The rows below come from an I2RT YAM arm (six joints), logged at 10 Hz.
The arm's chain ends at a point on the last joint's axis. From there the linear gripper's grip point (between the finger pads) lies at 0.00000 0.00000 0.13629 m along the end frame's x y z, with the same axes.
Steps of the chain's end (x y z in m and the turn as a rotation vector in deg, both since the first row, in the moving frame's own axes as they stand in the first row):
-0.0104 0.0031 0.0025 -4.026 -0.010 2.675
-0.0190 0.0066 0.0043 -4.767 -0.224 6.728
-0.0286 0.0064 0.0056 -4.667 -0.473 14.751
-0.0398 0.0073 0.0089 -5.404 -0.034 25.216
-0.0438 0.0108 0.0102 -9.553 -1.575 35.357
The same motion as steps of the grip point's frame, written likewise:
-0.0106 0.0127 0.0022 -4.026 -0.010 2.675
-0.0202 0.0179 0.0038 -4.767 -0.224 6.728
-0.0311 0.0172 0.0051 -4.667 -0.473 14.751
-0.0427 0.0197 0.0083 -5.404 -0.034 25.216
-0.0541 0.0309 0.0083 -9.553 -1.575 35.357

